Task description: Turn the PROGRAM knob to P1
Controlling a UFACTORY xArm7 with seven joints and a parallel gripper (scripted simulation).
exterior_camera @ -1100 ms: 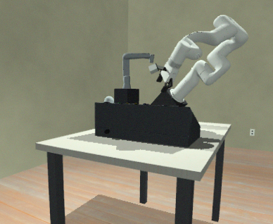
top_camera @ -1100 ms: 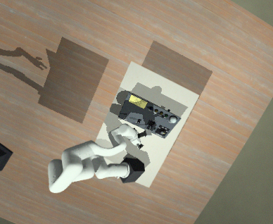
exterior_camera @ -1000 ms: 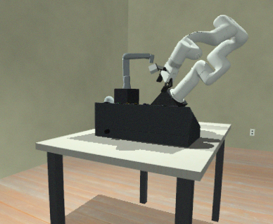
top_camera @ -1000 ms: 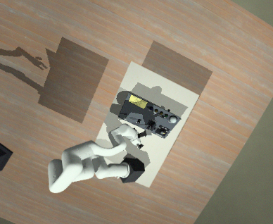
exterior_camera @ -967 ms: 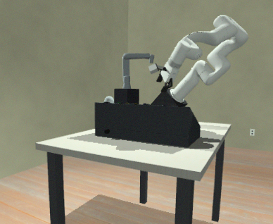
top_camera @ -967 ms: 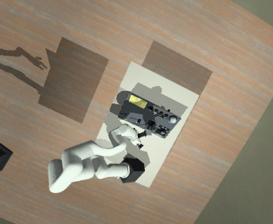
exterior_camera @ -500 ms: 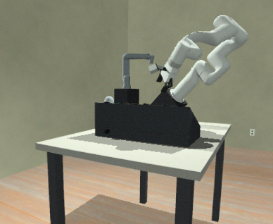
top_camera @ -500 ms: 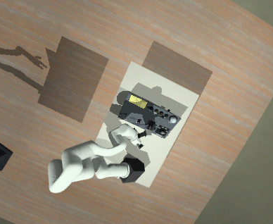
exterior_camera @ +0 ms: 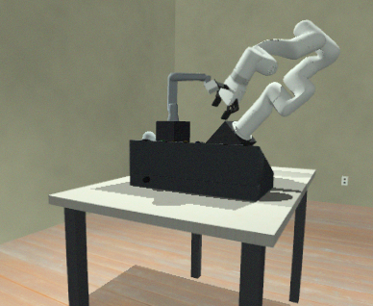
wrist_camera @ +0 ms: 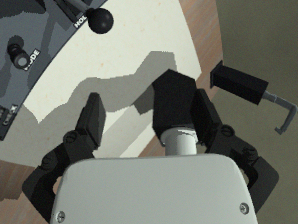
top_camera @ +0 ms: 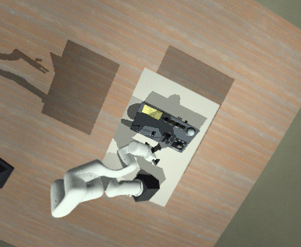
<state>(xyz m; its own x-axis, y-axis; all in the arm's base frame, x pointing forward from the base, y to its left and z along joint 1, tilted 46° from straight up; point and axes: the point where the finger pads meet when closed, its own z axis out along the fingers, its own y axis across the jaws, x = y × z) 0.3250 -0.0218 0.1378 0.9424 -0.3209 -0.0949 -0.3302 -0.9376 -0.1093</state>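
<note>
Right now my hand is 18 cm above the small knob, 8 cm short of it and 7 cm to the right of it. Also, from my hand: dark grey console 21 cm below, 13 cm ahead, 2 cm to the left; then cycle lever 18 cm below, 8 cm ahead, 5 cm to the right.
</note>
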